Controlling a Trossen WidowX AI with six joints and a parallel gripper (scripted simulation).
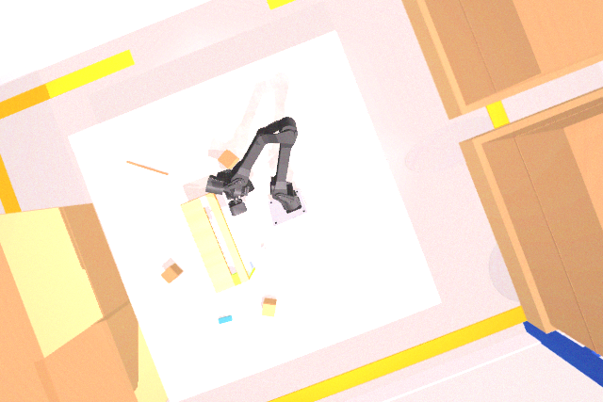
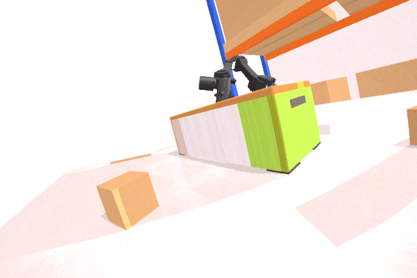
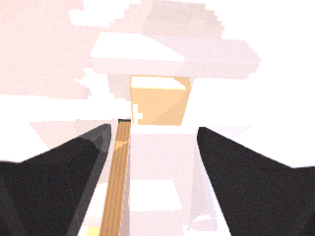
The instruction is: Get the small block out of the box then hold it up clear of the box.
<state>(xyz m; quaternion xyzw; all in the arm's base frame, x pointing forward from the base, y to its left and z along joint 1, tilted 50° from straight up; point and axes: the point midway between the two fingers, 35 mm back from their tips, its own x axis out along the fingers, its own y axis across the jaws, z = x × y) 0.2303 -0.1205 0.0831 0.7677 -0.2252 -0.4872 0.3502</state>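
The pale yellow block is 20 mm behind my gripper tip and 20 mm below it. The rest, counted from my gripper tip: thin orange stick 310 mm ahead, 250 mm to the right, 30 mm below; then long box 60 mm ahead, 160 mm to the left, 30 mm above.
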